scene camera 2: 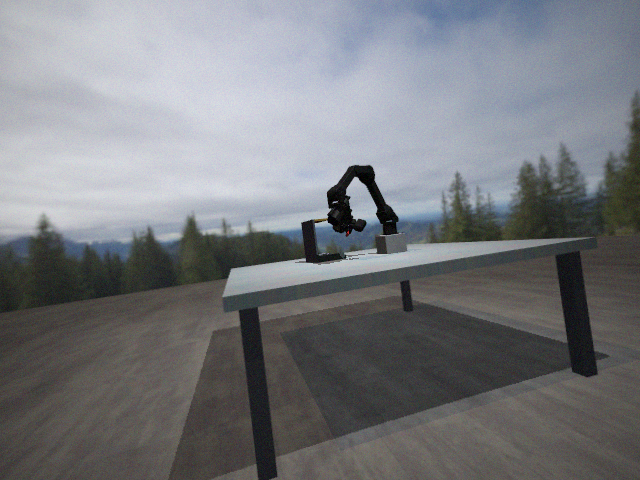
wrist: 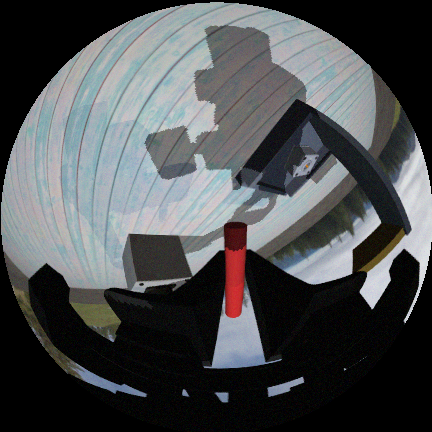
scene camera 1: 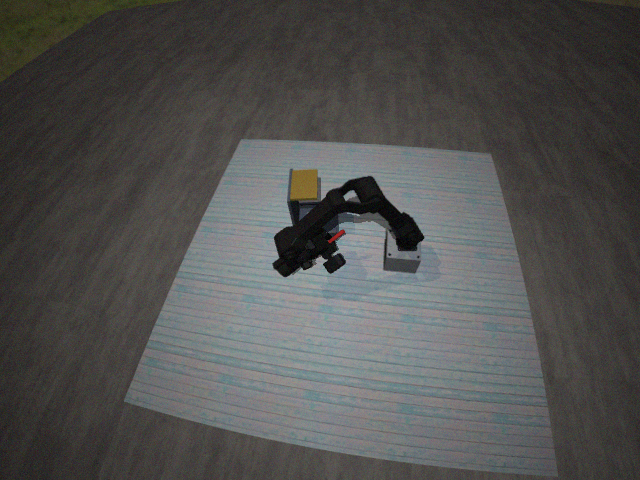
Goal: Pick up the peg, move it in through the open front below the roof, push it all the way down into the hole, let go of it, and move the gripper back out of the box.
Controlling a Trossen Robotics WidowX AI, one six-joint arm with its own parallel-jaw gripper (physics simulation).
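Frame: origin at the arm's base, x right, y up, z back, level; millimetres.
Where they show: gripper, fingertip midpoint: point(scene camera 2: 348, 233) point(wrist: 234, 255) point(scene camera 1: 332, 239); arm's base, link origin: point(scene camera 2: 390, 234) point(wrist: 158, 288) point(scene camera 1: 406, 242).
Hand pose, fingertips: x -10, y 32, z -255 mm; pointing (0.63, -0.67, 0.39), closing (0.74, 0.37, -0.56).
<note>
Each offset is from my fingertips to the centre of the thing. "pt": to the spot under its first point. Level surfaces: height alone.
The red peg @[dx +0, dy +14, dz +9 mm] point(scene camera 1: 337, 236) point(scene camera 2: 347, 233) point(wrist: 234, 280) is held between the fingertips of my gripper point(scene camera 1: 329, 241) point(wrist: 234, 255), which is shut on it. The peg is tilted in scene camera 1, and its dark end points away from the fingers in the wrist view. The gripper is in the air above the table, outside the box. The box has a yellow roof point(scene camera 1: 304, 184) point(wrist: 376, 248), a dark upright wall point(scene camera 2: 309, 240) point(wrist: 371, 167) and a low-rimmed floor. Inside, a small block @[dx +185, dy -106, dz -77 mm] point(wrist: 304, 163) with a light top bears the hole @[pt dx +194, dy -95, dz -79 mm] point(wrist: 307, 165). The arm hides part of the box in scene camera 1.
The arm's grey base block point(scene camera 1: 401, 263) point(scene camera 2: 394, 243) point(wrist: 159, 257) stands on the table @[dy -131 mm] point(scene camera 1: 336, 361) point(scene camera 2: 439, 261) point(wrist: 100, 90), to the right of the box in both scene views. The roof overhangs the hole block. Shadows of the arm fall across the tabletop and box.
</note>
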